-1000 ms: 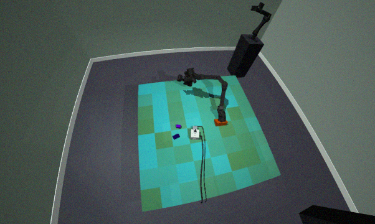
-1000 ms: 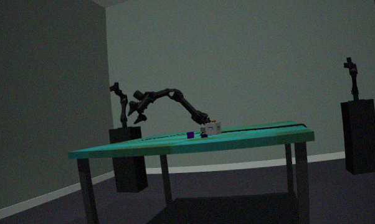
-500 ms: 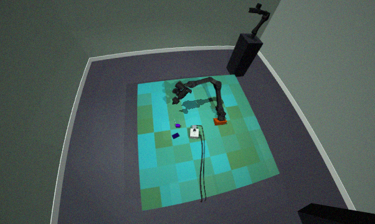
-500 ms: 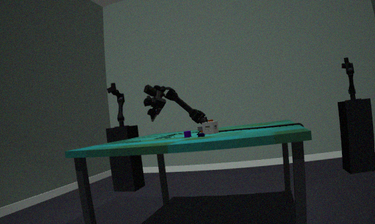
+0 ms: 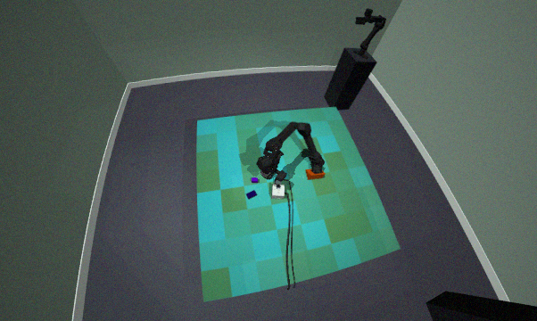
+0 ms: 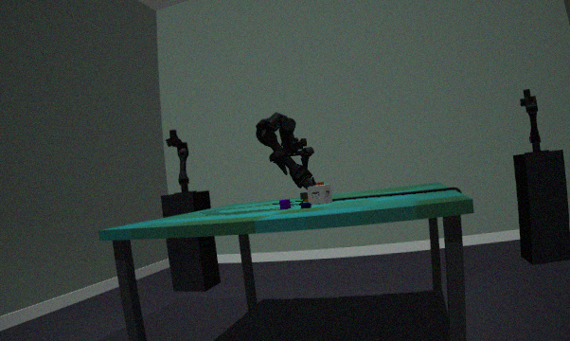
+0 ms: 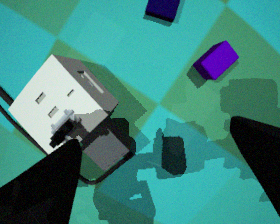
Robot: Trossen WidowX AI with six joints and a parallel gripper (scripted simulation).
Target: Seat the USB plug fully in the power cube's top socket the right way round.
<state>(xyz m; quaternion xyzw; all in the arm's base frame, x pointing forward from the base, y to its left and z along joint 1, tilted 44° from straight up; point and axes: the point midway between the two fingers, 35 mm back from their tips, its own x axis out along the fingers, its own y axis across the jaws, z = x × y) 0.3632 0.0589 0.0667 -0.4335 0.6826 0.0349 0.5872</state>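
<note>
Now: the dark USB plug 50 mm behind my gripper tip, 60 mm to the left of it and 40 mm below it. The rest, counted from my gripper tip: dark blue block (130 mm ahead, 50 mm to the left, 130 mm below).
</note>
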